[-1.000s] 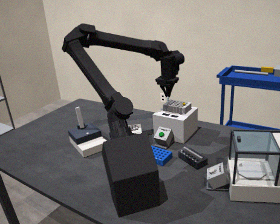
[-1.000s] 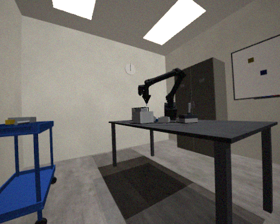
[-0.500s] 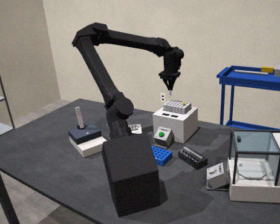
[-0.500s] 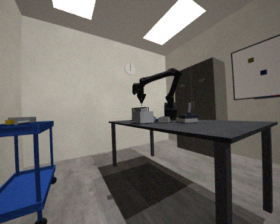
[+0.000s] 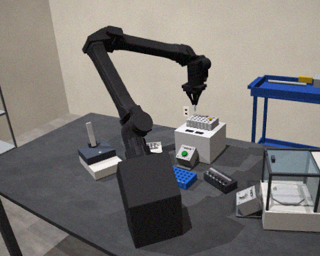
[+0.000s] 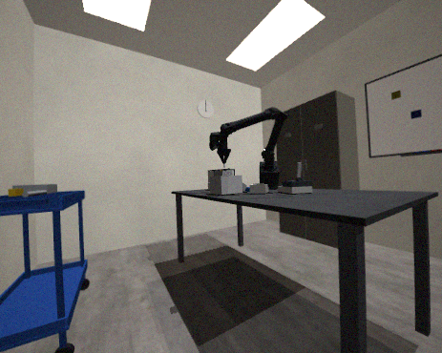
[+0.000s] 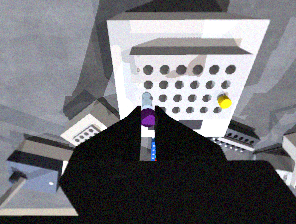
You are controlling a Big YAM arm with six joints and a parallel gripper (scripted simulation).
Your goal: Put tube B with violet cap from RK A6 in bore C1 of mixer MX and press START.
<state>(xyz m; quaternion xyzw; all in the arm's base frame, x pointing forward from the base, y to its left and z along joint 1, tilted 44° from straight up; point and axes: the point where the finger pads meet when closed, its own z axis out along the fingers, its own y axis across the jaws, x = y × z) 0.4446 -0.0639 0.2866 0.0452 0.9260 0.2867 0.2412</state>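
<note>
My hand is 2 cm above the tube B. Round my hand: blue rack RK 29 cm behind, 22 cm below, 9 cm to the right; dry block DB 22 cm behind, 20 cm below, 11 cm to the left; dark magnet block MG 25 cm to the right, 22 cm behind, 21 cm below.
</note>
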